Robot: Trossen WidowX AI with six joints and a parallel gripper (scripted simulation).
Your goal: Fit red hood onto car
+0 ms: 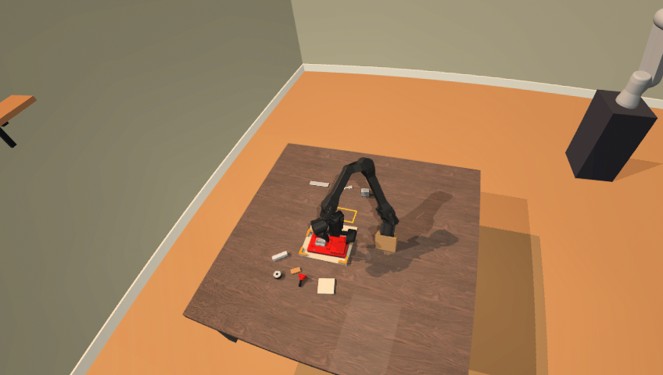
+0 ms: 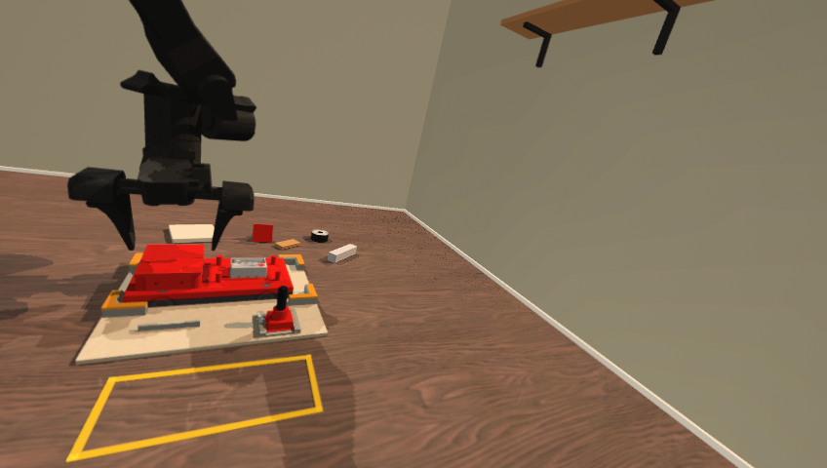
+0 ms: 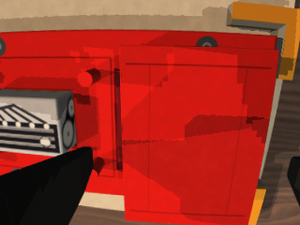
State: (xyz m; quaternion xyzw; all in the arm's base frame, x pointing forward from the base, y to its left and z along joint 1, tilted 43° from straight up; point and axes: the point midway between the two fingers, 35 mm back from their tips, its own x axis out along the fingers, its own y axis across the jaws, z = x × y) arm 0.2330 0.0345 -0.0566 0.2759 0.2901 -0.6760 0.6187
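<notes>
Right now the hood is 2 cm below my gripper tip. The rest, counted from my gripper tip: tile (21 cm to the left, 6 cm below, 1 cm ahead); then tan jig (7 cm ahead, 5 cm below, 2 cm to the right); then grey engine block (9 cm ahead, 4 cm below).
</notes>
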